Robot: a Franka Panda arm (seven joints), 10 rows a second.
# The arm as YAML. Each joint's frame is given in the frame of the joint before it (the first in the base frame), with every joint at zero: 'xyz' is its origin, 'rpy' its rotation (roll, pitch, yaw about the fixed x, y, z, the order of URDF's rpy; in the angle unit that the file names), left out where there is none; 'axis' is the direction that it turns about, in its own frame. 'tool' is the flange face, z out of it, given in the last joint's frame.
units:
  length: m
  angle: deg
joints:
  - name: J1
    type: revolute
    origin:
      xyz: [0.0, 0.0, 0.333]
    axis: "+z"
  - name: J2
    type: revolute
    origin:
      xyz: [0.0, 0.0, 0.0]
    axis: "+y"
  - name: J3
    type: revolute
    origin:
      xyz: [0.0, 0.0, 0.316]
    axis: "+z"
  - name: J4
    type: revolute
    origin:
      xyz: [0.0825, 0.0, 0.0]
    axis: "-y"
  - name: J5
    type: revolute
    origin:
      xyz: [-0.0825, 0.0, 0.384]
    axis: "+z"
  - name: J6
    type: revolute
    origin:
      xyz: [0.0, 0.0, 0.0]
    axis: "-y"
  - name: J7
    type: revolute
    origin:
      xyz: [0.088, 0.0, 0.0]
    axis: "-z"
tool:
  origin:
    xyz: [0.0, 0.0, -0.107]
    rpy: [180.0, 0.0, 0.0]
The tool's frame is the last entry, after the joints.
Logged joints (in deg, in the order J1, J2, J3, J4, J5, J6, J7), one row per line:
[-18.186 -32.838 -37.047 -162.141 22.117 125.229 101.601]
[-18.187 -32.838 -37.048 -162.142 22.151 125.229 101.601]
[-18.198 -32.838 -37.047 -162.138 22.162 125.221 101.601]
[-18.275 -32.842 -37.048 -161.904 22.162 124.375 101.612]
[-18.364 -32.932 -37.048 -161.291 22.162 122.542 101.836]
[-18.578 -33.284 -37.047 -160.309 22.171 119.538 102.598]
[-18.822 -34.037 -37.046 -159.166 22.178 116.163 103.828]
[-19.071 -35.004 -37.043 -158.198 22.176 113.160 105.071]
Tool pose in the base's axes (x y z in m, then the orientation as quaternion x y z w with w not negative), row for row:
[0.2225 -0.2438 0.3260 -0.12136 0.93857 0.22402 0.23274]
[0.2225 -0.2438 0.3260 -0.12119 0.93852 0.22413 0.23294]
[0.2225 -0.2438 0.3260 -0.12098 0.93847 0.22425 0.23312]
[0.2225 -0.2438 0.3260 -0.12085 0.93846 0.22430 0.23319]
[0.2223 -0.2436 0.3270 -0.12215 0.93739 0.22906 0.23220]
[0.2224 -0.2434 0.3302 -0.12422 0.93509 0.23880 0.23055]
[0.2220 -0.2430 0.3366 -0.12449 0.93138 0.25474 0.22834]
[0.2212 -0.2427 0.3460 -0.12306 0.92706 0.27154 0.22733]
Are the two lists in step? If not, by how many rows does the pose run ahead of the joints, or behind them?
The pose runs 1 row behind the joints: the pose in row i belongs to the joints in row i - 1.
